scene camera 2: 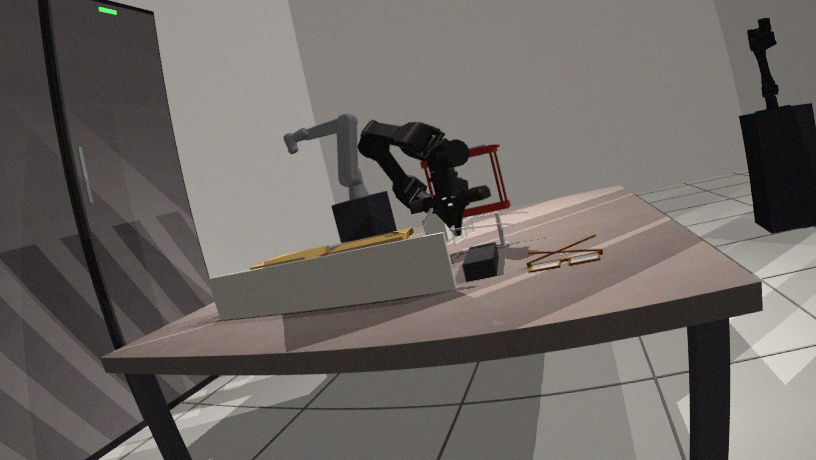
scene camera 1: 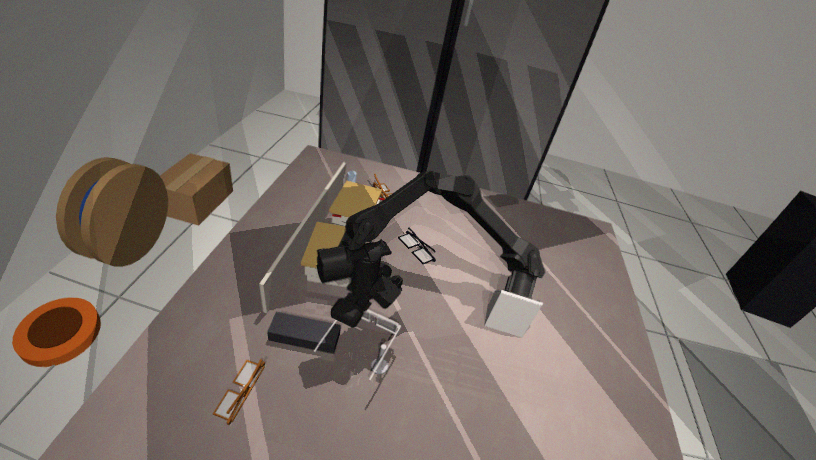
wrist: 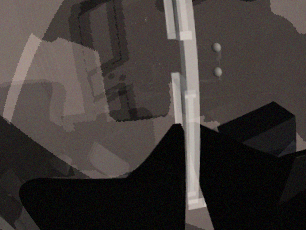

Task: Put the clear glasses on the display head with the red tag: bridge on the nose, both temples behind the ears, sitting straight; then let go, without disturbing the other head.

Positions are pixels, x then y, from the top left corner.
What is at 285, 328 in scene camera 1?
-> A dark box.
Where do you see a dark box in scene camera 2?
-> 481, 261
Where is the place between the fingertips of the gripper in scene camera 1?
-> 359, 313
